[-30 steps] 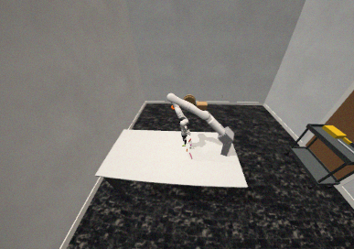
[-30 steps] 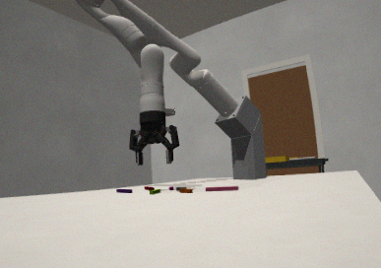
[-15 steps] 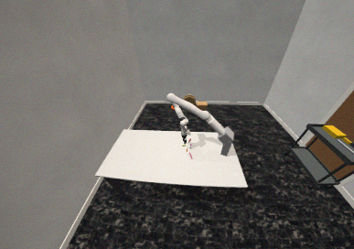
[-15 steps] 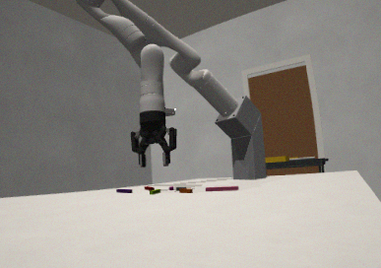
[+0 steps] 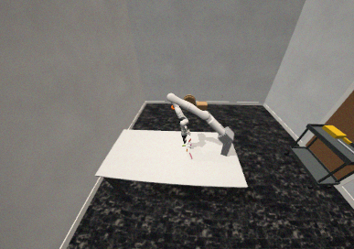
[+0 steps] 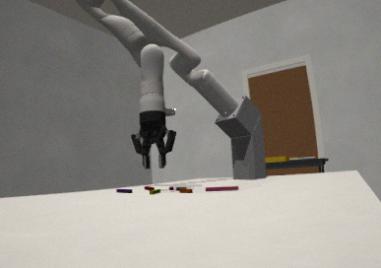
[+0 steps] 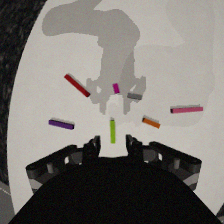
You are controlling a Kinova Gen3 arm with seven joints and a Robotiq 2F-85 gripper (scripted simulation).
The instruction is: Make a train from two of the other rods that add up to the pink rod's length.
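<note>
My gripper is now 80 mm above the lime rod. Also, from my hand: magenta rod 90 mm behind, 20 mm to the left, 80 mm below; grey rod 70 mm behind, 60 mm to the left, 80 mm below; orange rod 90 mm to the left, 80 mm below.
</note>
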